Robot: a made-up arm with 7 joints.
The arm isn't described. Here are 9 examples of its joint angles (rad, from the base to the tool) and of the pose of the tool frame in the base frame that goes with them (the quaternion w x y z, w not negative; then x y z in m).
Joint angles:
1: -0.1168 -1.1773 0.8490 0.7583 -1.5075 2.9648 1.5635
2: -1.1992 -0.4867 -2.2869 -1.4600 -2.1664 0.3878 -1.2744
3: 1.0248 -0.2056 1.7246 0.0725 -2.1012 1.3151 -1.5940
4: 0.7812 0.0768 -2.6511 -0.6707 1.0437 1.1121 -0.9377
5: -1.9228 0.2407 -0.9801 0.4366 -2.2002 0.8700 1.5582
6: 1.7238 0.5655 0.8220 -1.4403 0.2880 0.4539 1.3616
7: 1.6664 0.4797 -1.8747 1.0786 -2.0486 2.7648 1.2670
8: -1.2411 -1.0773 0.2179 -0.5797 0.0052 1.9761 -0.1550
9: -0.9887 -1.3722 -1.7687 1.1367 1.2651 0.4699 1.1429
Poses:
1: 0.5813 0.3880 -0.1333 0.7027 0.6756 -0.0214 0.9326
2: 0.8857 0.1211 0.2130 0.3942 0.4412 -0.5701 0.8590
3: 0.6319 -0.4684 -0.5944 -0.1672 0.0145 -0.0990 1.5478
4: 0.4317 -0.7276 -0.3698 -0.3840 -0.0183 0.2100 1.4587
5: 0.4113 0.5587 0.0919 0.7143 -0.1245 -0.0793 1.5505
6: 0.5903 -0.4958 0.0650 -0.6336 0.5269 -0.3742 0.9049
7: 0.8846 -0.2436 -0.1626 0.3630 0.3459 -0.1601 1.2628
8: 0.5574 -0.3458 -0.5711 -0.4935 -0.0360 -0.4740 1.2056
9: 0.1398 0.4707 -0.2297 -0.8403 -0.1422 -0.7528 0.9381
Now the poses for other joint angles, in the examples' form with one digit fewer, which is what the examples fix.
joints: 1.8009 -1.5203 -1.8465 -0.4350 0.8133 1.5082 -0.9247
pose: 0.224 -0.414 -0.719 0.512 -0.323 0.678 0.813
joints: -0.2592 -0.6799 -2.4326 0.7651 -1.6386 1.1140 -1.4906
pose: 0.640 0.088 -0.758 0.093 0.369 -0.559 1.326
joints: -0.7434 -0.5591 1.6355 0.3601 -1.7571 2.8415 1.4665
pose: 0.561 0.018 -0.594 0.576 0.187 -0.264 1.345
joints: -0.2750 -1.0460 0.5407 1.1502 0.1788 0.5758 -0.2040
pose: 0.692 0.172 0.654 0.252 0.843 -0.163 0.684
